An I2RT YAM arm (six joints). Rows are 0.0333 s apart.
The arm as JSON. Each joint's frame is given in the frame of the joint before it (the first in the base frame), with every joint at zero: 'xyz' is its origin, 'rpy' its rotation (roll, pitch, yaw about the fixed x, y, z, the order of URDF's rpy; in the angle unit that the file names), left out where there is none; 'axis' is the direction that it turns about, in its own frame. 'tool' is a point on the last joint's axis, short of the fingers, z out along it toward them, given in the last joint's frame.
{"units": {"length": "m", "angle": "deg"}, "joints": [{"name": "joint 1", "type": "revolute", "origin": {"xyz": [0.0, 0.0, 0.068]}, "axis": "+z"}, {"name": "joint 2", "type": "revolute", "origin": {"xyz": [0.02, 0.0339, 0.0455]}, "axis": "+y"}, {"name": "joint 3", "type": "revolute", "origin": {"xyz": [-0.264, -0.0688, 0.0]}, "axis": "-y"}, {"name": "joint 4", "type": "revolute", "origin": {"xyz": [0.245, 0.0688, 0.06]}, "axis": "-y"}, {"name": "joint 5", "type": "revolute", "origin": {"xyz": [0.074, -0.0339, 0.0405]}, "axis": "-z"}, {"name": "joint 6", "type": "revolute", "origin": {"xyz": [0.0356, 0.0, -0.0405]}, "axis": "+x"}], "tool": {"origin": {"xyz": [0.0, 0.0, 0.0], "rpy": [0.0, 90.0, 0.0]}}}
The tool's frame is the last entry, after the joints.
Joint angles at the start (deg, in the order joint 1, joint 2, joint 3, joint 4, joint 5, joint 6):
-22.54 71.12 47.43 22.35 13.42 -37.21
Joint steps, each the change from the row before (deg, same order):
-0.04 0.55 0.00 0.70 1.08 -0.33
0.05 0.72 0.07 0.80 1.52 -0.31
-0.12 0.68 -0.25 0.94 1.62 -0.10
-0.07 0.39 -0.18 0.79 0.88 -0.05
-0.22 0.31 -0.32 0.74 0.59 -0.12
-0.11 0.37 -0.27 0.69 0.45 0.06
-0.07 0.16 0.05 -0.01 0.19 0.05
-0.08 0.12 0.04 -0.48 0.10 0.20
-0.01 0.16 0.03 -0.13 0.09 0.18
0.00 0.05 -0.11 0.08 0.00 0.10
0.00 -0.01 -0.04 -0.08 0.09 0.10
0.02 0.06 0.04 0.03 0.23 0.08
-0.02 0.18 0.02 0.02 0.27 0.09
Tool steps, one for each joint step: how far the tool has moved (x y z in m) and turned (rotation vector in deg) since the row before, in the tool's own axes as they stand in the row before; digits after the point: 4 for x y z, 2 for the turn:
0.0012 0.0004 0.0020 0.98 0.56 -0.29
0.0012 0.0009 0.0025 1.25 0.78 -0.27
0.0030 0.0011 0.0023 1.38 1.06 -0.10
0.0015 0.0005 0.0013 0.88 0.42 0.02
0.0024 0.0003 0.0011 0.70 0.42 -0.08
0.0020 0.0009 0.0011 0.47 0.31 0.08
0.0006 0.0001 0.0007 0.13 0.25 0.01
0.0012 0.0005 0.0005 -0.18 0.53 0.01
0.0006 0.0006 0.0006 -0.07 0.25 0.09
0.0006 0.0005 0.0001 -0.05 0.06 0.07
0.0003 0.0001 -0.0001 0.01 0.14 0.06
0.0000 0.0000 0.0002 0.17 0.12 0.08
0.0006 0.0004 0.0006 0.15 0.28 0.04

